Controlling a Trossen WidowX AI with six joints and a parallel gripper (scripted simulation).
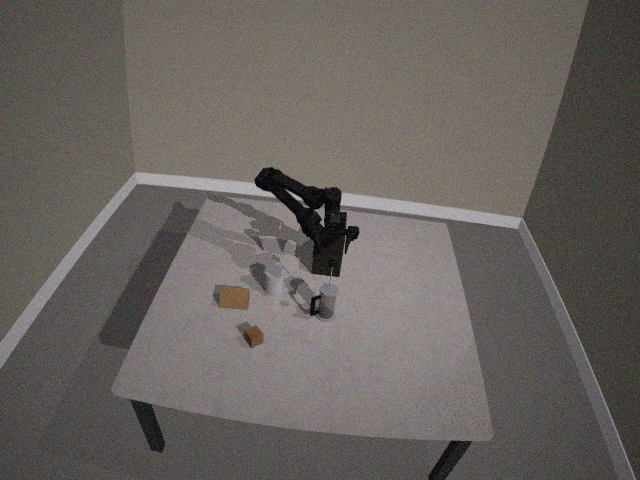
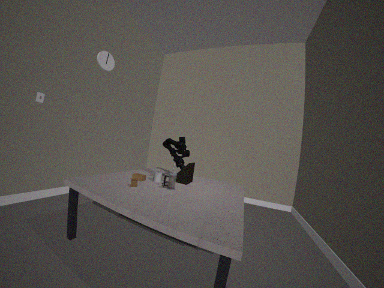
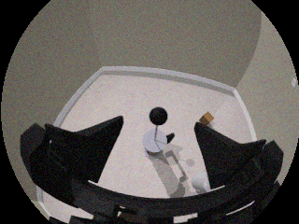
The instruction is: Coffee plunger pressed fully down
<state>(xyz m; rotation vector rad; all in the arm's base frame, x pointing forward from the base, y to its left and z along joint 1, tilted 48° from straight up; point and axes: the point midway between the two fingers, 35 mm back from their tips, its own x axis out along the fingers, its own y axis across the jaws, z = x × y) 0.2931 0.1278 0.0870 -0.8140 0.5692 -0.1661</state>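
Right now my gripper tip is 15 cm above the coffee press, 3 cm short of it and 1 cm to the left of it. From my gripper tip the other things lie so: white cup 23 cm below, 21 cm to the right, 10 cm behind.
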